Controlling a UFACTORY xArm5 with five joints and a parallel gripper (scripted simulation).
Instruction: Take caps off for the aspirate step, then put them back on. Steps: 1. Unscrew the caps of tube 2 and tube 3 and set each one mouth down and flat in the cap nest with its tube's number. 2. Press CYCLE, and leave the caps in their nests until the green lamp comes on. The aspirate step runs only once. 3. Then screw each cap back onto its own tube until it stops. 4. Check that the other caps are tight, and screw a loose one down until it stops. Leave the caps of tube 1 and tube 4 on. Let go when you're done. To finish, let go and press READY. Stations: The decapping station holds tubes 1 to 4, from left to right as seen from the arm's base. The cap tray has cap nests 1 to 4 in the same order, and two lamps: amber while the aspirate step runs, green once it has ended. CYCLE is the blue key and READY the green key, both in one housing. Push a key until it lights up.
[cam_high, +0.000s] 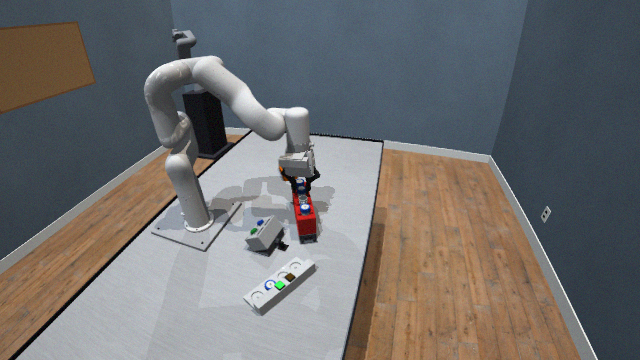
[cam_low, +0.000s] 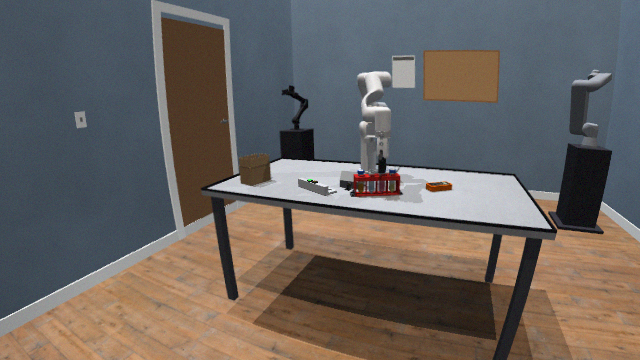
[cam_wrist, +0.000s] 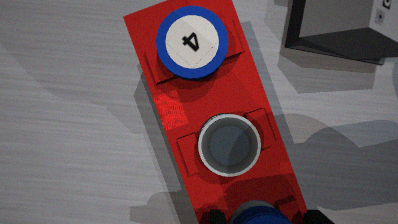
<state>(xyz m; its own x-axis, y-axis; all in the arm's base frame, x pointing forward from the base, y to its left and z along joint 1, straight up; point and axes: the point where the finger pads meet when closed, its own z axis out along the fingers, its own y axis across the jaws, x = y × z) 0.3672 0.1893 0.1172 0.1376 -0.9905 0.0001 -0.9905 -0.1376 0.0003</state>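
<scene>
Right now the blue-rimmed cap is 1 cm below my hand. Also, from my hand: grey key housing (18 cm to the right, 8 cm below, 8 cm behind); then blue key (16 cm to the right, 9 cm behind, 6 cm below); then green key (20 cm to the right, 10 cm behind, 6 cm below).
</scene>
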